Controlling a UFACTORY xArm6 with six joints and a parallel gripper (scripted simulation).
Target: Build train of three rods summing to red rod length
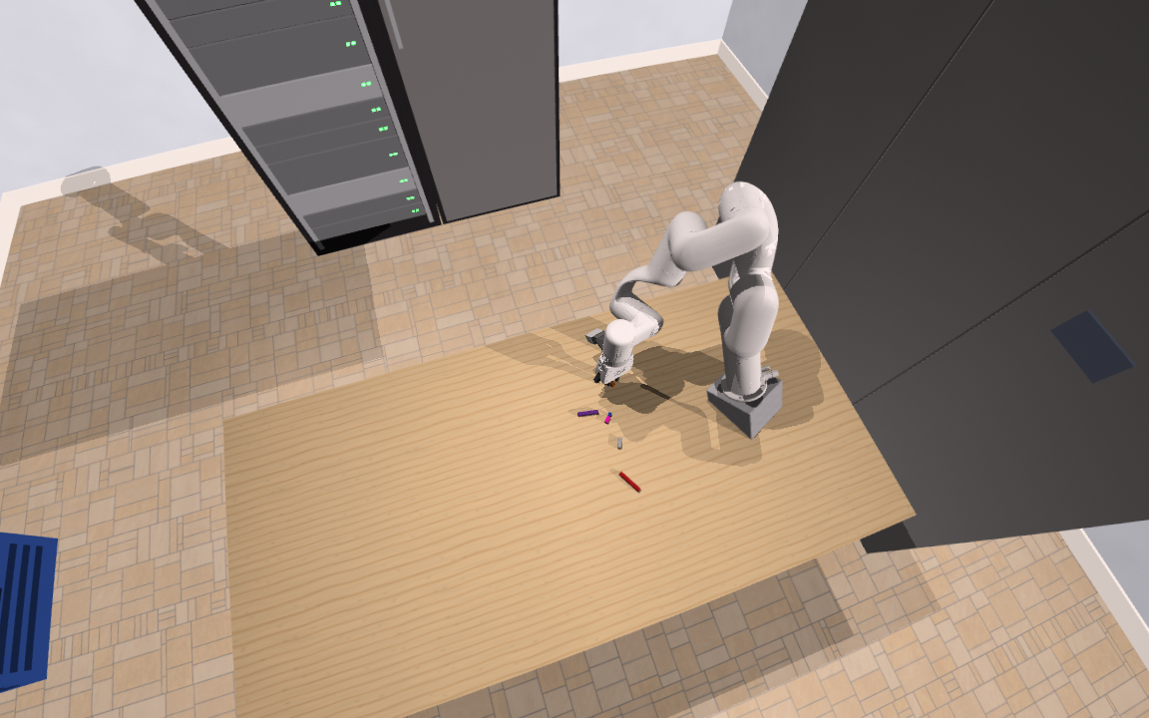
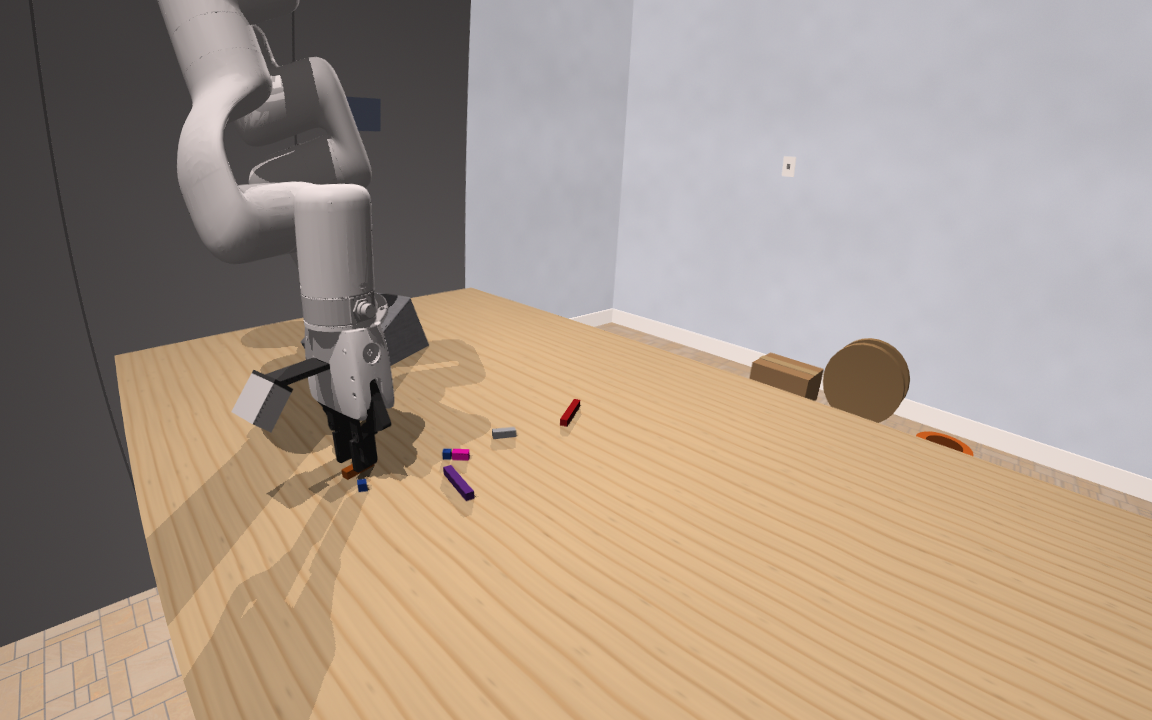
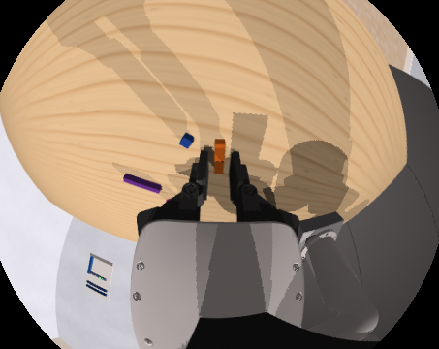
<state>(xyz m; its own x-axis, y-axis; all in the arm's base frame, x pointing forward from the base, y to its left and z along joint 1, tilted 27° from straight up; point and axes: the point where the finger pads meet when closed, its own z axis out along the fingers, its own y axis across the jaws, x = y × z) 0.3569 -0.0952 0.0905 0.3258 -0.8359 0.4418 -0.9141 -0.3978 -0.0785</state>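
Right now the orange rod is 3 cm below my hand. The rest, counted from my hand: purple rod: 9 cm ahead, 8 cm to the left, 3 cm below; magenta rod: 12 cm to the left, 4 cm ahead, 3 cm below; grey rod: 19 cm to the left, 3 cm below, 2 cm ahead.
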